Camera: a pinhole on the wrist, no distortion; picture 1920 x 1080 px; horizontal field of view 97.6 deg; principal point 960.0 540.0 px. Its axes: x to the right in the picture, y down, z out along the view. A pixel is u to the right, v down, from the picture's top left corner.
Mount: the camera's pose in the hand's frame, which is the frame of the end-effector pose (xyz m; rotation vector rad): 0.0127 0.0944 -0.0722 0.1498 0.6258 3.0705
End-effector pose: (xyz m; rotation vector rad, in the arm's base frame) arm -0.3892 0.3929 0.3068 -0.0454 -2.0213 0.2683
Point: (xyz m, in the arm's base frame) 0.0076 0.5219 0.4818
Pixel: behind the camera
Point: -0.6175 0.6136 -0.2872
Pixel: 1693 447
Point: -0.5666 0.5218 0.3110
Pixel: 688 697
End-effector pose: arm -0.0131 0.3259 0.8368 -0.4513 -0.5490 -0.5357
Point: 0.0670 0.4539 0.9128
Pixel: 819 725
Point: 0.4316 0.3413 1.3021
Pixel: outside the picture
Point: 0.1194 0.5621 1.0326
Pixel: 742 573
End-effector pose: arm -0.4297 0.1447 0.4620 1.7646 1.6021 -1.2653
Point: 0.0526 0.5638 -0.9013
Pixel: outside the picture
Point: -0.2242 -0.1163 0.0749
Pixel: 771 409
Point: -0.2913 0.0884 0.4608
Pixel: 1605 358
